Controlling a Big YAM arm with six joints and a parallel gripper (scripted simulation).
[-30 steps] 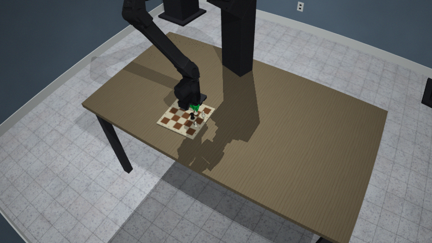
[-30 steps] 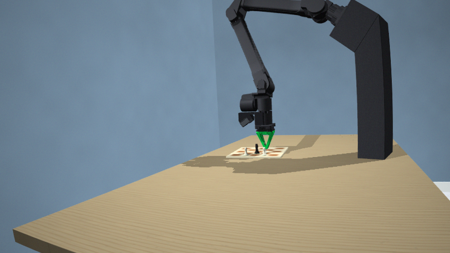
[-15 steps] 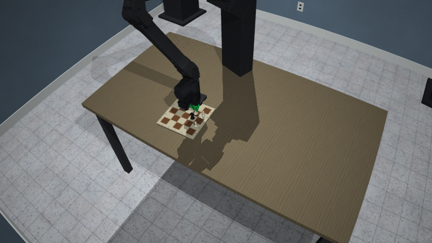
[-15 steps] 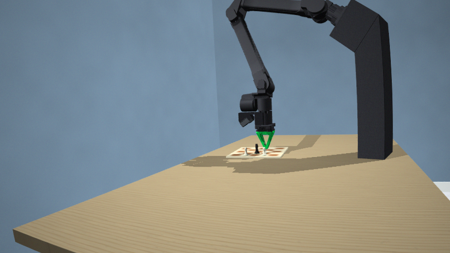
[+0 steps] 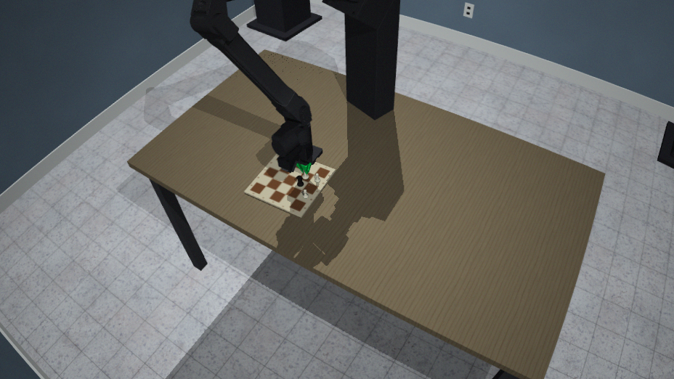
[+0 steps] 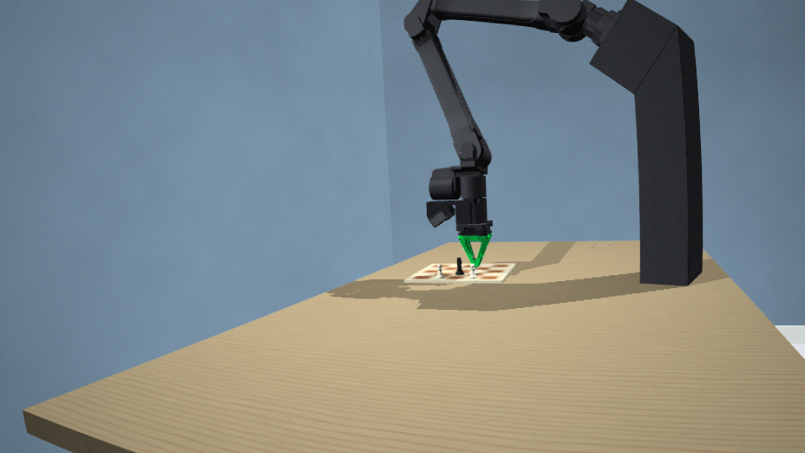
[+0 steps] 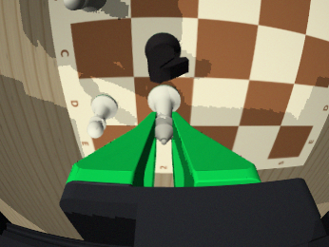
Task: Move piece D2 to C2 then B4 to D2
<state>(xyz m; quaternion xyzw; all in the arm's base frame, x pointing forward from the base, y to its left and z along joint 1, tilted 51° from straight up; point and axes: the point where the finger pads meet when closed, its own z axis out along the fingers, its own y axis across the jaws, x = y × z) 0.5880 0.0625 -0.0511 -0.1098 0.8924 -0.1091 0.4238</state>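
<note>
Right now the white pawn is 1 cm ahead of my hand. Also, from my hand: black piece (4 cm ahead, 1 cm to the left, 1 cm below); chessboard (5 cm ahead, 3 cm to the right, 3 cm below).
</note>
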